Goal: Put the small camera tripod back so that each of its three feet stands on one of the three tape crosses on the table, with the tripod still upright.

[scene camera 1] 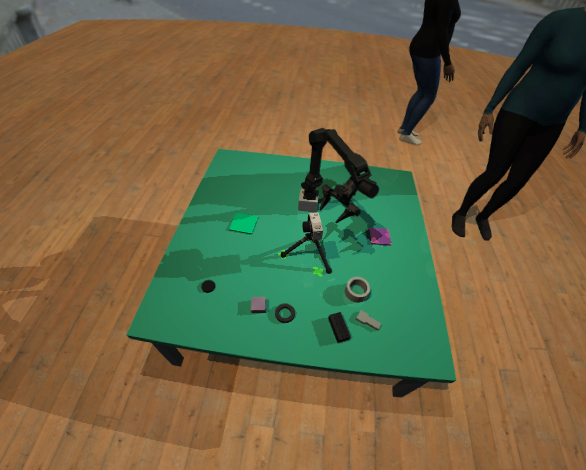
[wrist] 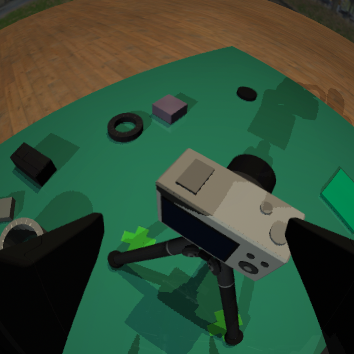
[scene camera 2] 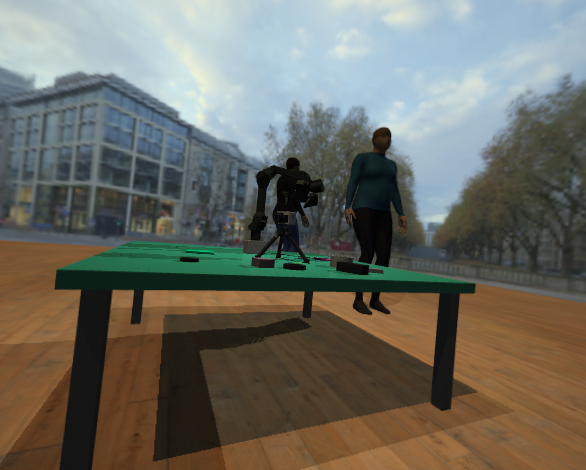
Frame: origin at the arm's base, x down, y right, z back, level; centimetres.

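Where they show: gripper, fingertip midpoint: (scene camera 1: 327, 216) (wrist: 199, 226) (scene camera 2: 294, 206); arm's base, link origin: (scene camera 1: 309, 195) (scene camera 2: 255, 240).
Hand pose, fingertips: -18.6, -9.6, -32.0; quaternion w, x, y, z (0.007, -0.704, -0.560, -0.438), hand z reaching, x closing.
Note:
Things, the pixels of their top centre, and the offset from my fingertips, as dx, dy, dz.
- grey ring, top centre: (wrist: 19, 245) (scene camera 1: 358, 286) (scene camera 2: 342, 256) +21.3, -17.9, -17.8
- black ring, top centre: (wrist: 124, 123) (scene camera 2: 294, 264) (scene camera 1: 285, 312) +24.6, +11.1, -33.5
- black block, top centre: (wrist: 28, 157) (scene camera 2: 352, 263) (scene camera 1: 339, 325) +22.6, -11.3, -36.1
- grey piece, top centre: (scene camera 1: 369, 320) +24.6, -23.5, -30.9
- mauve block, top centre: (wrist: 169, 103) (scene camera 2: 263, 258) (scene camera 1: 258, 303) +23.3, +22.5, -32.2
- black disc, top centre: (wrist: 246, 91) (scene camera 2: 189, 258) (scene camera 1: 208, 285) +25.1, +46.1, -27.3
- magenta, top centre: (scene camera 1: 380, 235) +25.2, -29.4, +17.1
The tripod (scene camera 1: 322, 254) (scene camera 2: 281, 241) (wrist: 228, 295) stands upright with a beige and black camera (scene camera 1: 316, 226) (scene camera 2: 286, 218) (wrist: 235, 200) on top. In scene camera 1, its front right foot is beside a lime cross (scene camera 1: 318, 271) (wrist: 138, 238), off to the right; its left foot is at or very near another cross. In the wrist view, a further foot is just off the edge of a lime cross (wrist: 219, 328). The left foot is hidden there behind the camera. My gripper (scene camera 1: 331, 214) (wrist: 199, 226) is open and empty, behind the camera, its fingers spread towards both camera ends.
On the green table (scene camera 1: 200, 320) (scene camera 2: 200, 280) lie a grey ring (scene camera 1: 347, 290), black ring (scene camera 1: 277, 313), black block (scene camera 1: 339, 327), grey piece (scene camera 1: 368, 320), mauve block (scene camera 1: 258, 304) and black disc (scene camera 1: 208, 286). Green (scene camera 1: 243, 223) and magenta (scene camera 1: 380, 237) squares flank the tripod. Two people stand beyond the table.

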